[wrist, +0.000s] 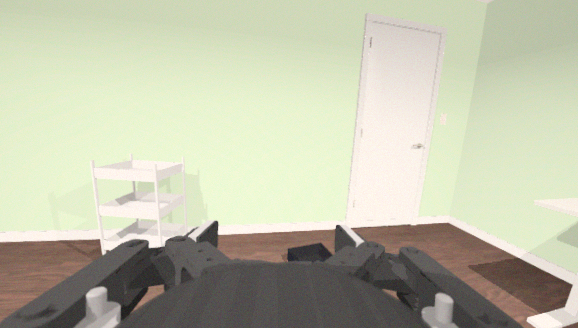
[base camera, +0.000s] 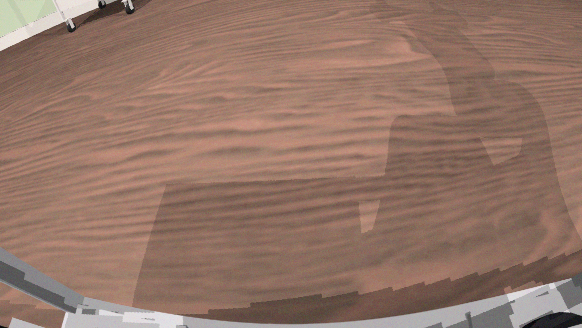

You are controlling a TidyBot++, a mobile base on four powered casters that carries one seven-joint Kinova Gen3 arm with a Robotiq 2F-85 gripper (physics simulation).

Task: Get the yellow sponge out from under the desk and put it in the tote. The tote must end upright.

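Places are measured from the arm's base along level axes (x ahead, y left, z up), in centimetres.
Where they show: gripper, fingertip midpoint: (wrist: 277, 235).
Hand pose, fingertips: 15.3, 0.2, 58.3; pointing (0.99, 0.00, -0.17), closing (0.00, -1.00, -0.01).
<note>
After its pixels a point has its place, as x, y, z.
My gripper (wrist: 277, 235) @(15.3, 0.2, 58.3) is open and empty, its two fingers wide apart in the wrist view, pointing across the room. A black open-topped box, which looks like the tote (wrist: 309, 252) @(157.8, -28.3, -36.7), stands upright on the floor beyond the fingers, partly hidden by the gripper. Part of the white desk (wrist: 560, 205) @(95.9, -151.0, 32.4) shows at the right edge of the wrist view, with a leg and foot below its top. The yellow sponge does not show in either view.
A white three-tier cart (wrist: 159, 210) @(135.0, 78.7, 6.7) stands by the green wall at the left; its wheels show at the top left of the base camera view. A white closed door (wrist: 392, 125) @(212.5, -114.3, 72.1) is in the far wall. A dark shadow lies on the floor by the desk.
</note>
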